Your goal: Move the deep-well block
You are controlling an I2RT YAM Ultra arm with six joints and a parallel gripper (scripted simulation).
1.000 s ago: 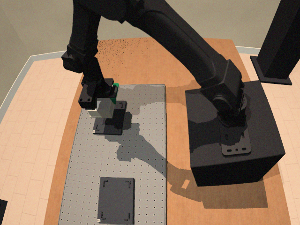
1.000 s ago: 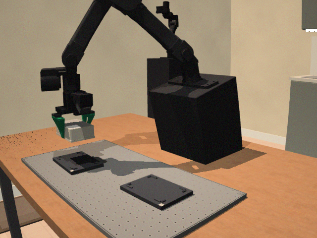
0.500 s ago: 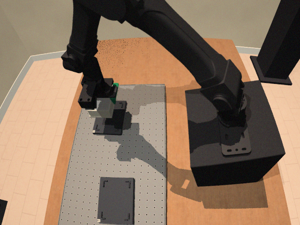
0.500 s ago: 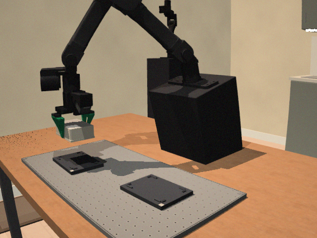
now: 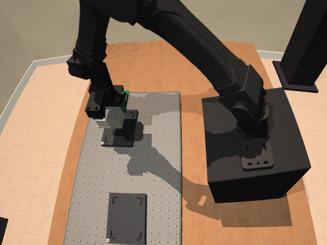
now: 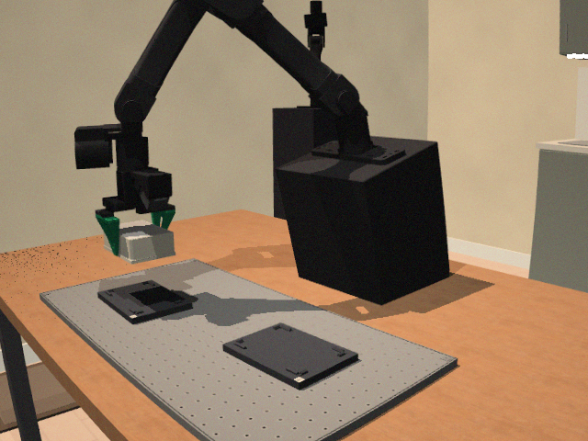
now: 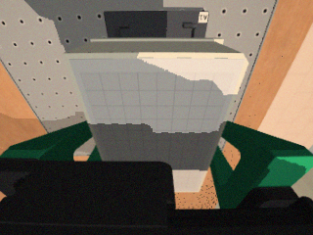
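The nest N2 lies 10 cm below my hand. The rest, counted from my hand: nest N1: 8 cm behind, 33 cm to the left, 10 cm below; 96-well deep-well block: 1 cm above.
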